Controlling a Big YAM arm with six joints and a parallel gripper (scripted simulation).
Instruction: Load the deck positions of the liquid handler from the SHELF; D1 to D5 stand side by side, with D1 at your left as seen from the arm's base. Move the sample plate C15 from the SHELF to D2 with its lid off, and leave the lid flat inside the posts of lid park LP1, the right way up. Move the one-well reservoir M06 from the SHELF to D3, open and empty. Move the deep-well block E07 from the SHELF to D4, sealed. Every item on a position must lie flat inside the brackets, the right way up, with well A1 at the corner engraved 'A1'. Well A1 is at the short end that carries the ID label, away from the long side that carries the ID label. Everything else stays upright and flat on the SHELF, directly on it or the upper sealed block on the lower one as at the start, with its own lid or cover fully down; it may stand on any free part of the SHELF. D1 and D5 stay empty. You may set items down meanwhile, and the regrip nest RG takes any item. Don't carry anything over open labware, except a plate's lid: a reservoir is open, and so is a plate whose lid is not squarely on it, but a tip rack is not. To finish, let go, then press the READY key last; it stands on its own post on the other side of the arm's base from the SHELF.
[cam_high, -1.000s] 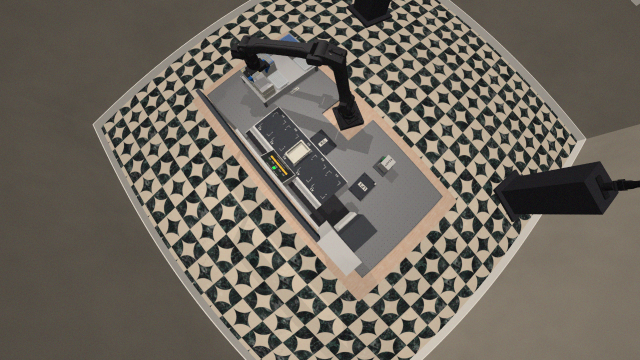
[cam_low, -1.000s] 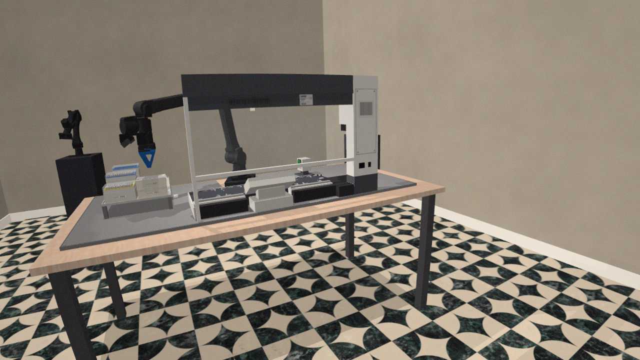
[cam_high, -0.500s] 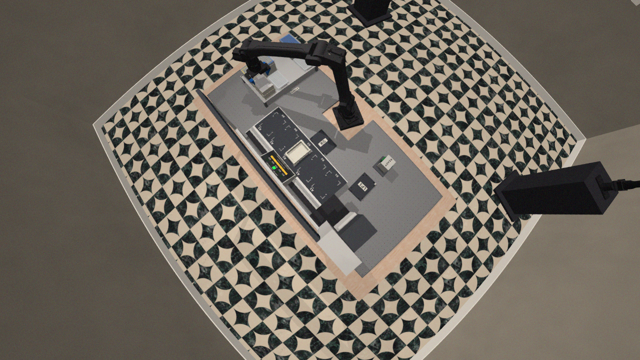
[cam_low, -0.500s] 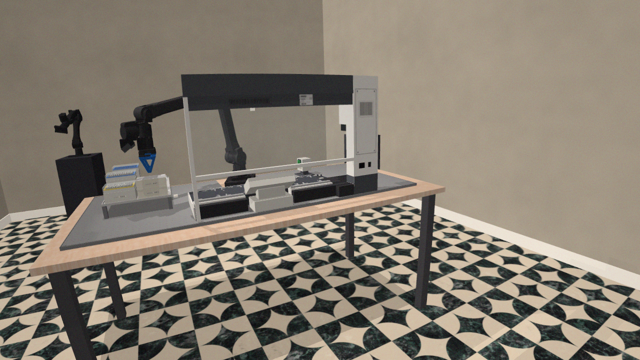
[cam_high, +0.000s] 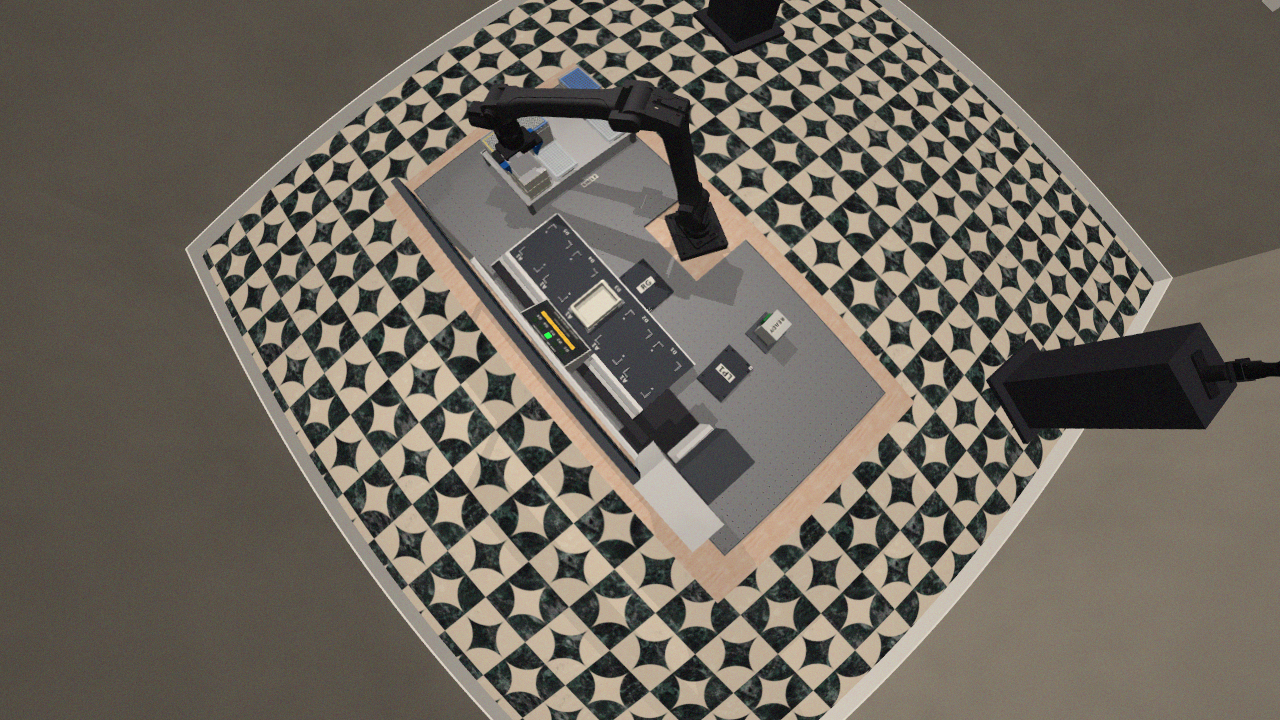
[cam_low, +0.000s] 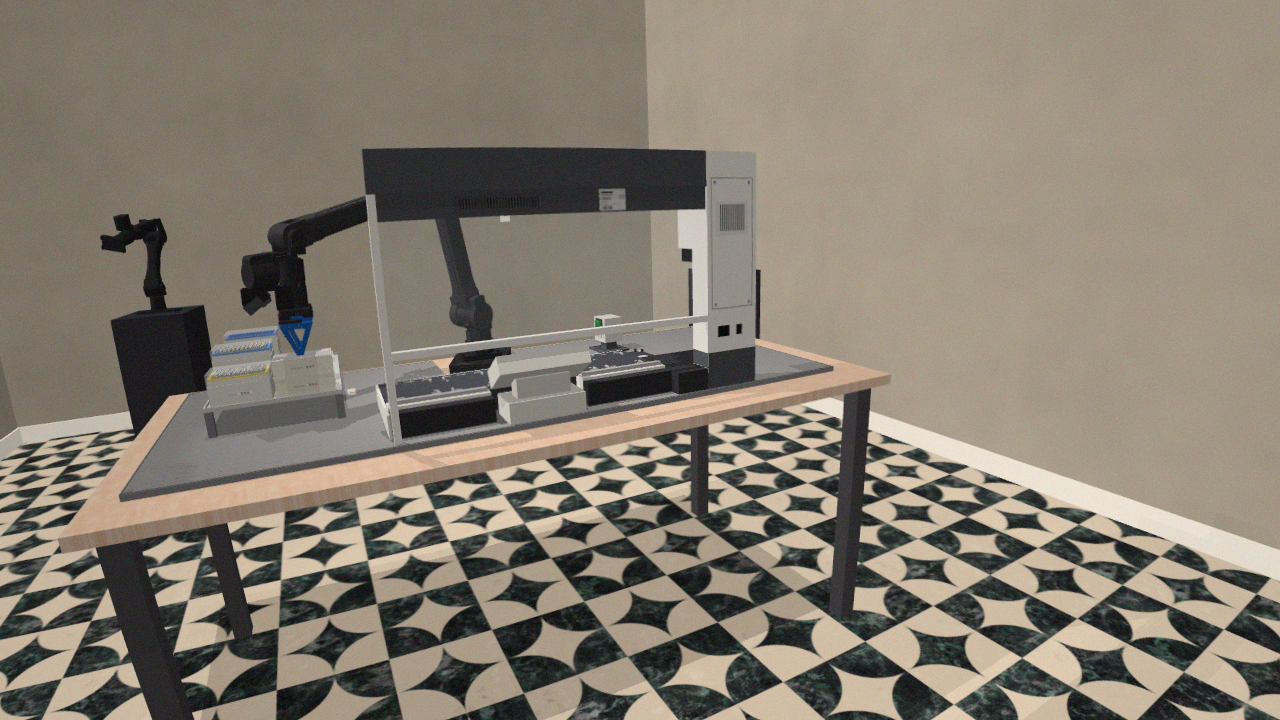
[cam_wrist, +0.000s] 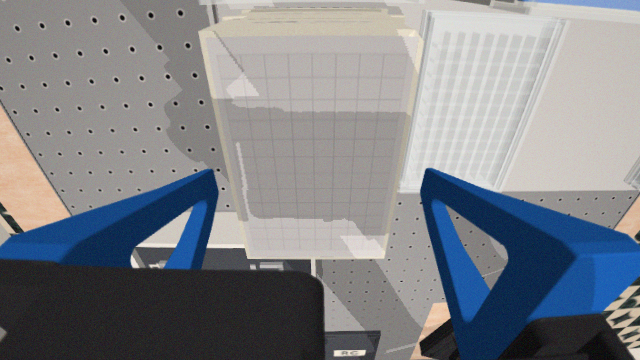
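Now: the white block 80 mm below my hand. Round my hand: clear plate lid (100 mm behind, 80 mm below, 10 mm to the right); shelf label (170 mm behind, 160 mm below, 80 mm to the left); shelf (150 mm behind, 100 mm below, 90 mm to the right).
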